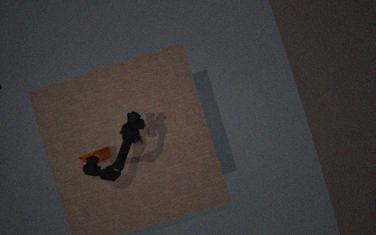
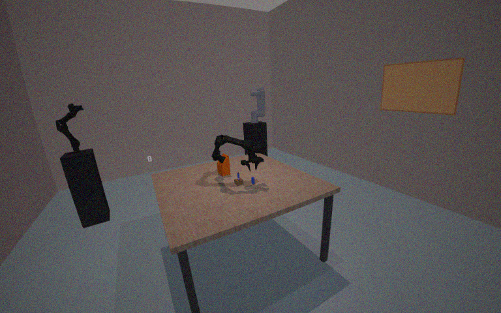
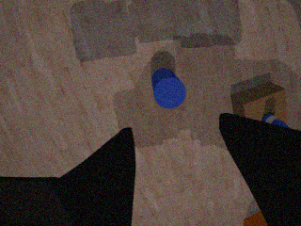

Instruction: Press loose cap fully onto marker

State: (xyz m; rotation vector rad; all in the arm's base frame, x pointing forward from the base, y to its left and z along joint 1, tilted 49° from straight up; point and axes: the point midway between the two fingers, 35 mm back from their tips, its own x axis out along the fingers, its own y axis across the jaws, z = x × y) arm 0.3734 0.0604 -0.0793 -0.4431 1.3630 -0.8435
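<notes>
Right now my gripper tip is 90 mm above the blue cap. Also, from my gripper tip: holder block (100 mm to the right, 100 mm below, 80 mm behind).
</notes>
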